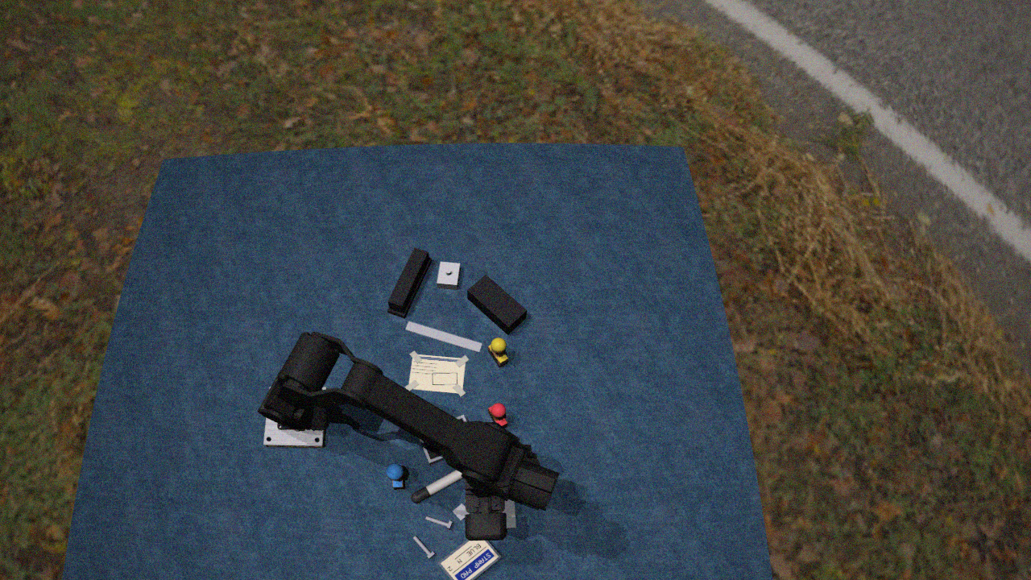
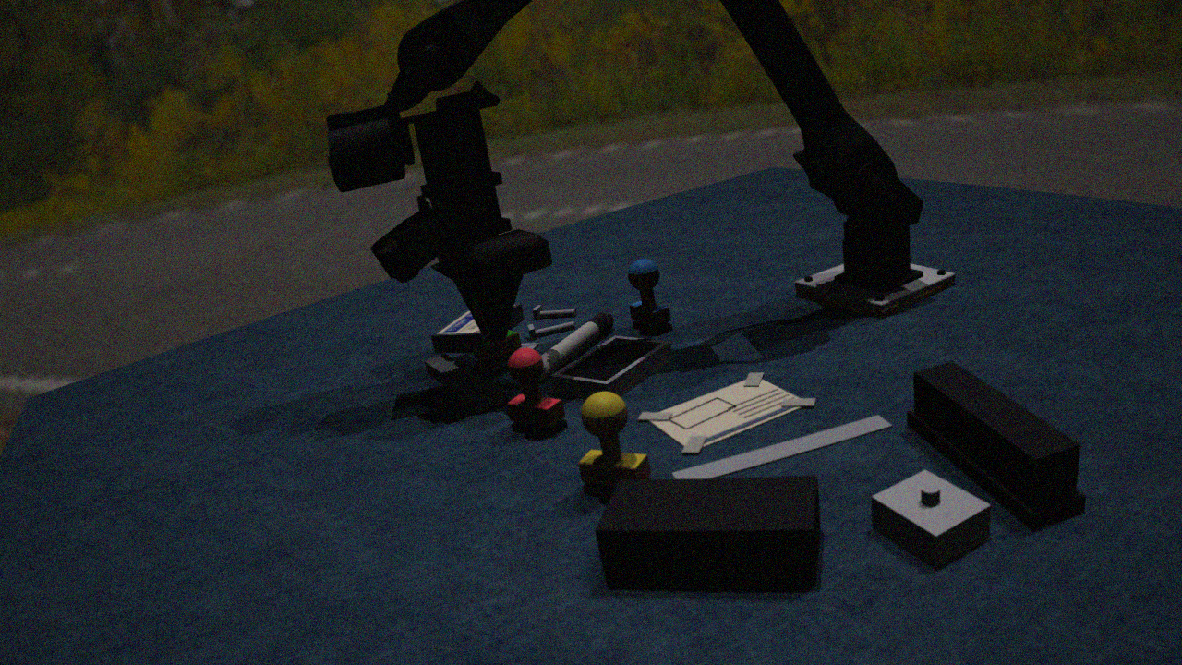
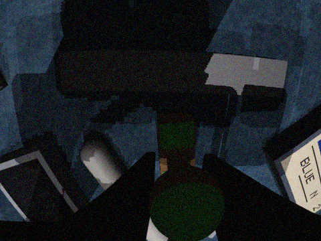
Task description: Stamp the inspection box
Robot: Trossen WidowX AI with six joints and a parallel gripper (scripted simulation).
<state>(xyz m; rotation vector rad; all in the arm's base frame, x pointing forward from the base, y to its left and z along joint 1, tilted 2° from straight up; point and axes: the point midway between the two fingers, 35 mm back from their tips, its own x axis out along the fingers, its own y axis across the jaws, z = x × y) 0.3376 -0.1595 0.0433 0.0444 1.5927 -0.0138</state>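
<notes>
The grey bar lies 4 cm ahead of my gripper tip and 3 cm below it. From my gripper tip the other things lie so: white marker 8 cm behind, 2 cm to the left, 2 cm below; then green-knobbed stamp right at my gripper tip; then dark ink pad tray 6 cm behind, 10 cm to the left, 3 cm below.
</notes>
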